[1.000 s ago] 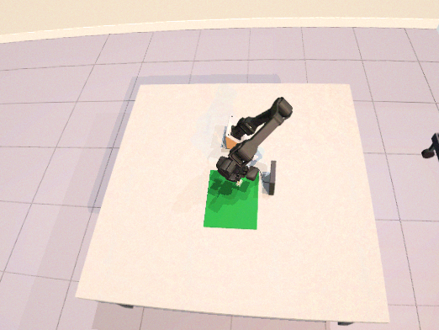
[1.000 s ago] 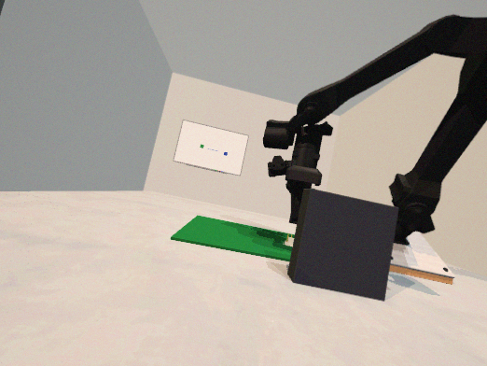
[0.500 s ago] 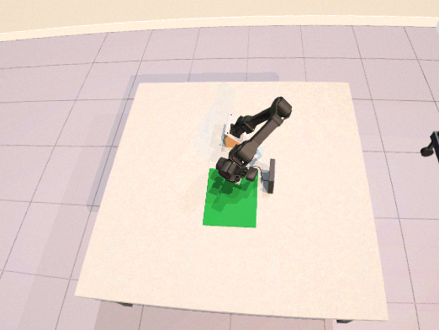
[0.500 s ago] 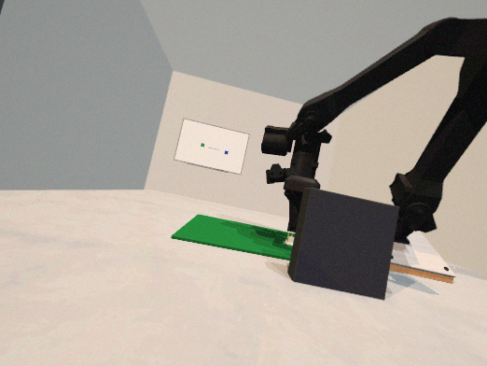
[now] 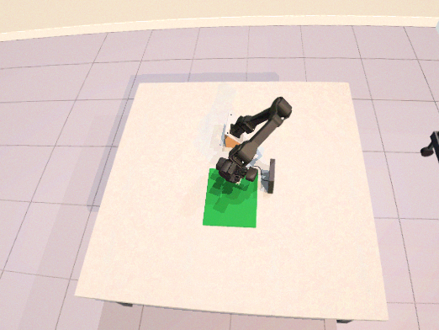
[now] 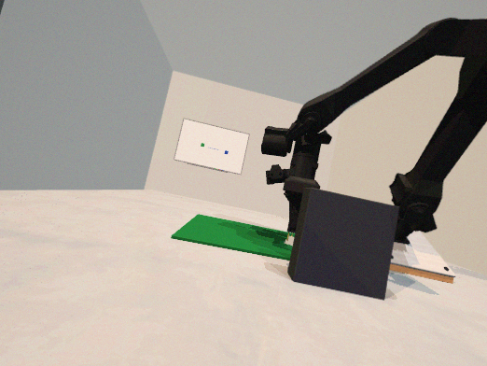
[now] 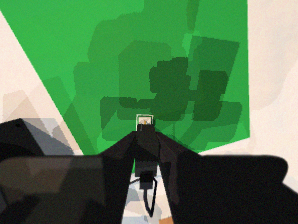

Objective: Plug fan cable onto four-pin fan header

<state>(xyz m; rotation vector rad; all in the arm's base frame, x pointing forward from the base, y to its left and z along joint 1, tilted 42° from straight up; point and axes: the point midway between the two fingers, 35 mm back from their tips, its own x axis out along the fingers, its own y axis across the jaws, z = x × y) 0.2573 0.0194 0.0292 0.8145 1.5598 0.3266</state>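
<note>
Right now my gripper tip is 4 cm above the cream four-pin header and 1 cm past it. The rest, counted from my gripper tip: green board: 8 cm ahead, 6 cm below, 2 cm to the right; black plug: 1 cm behind, 1 cm above; dark fan: 15 cm to the left, 2 cm above, 1 cm behind.
</note>
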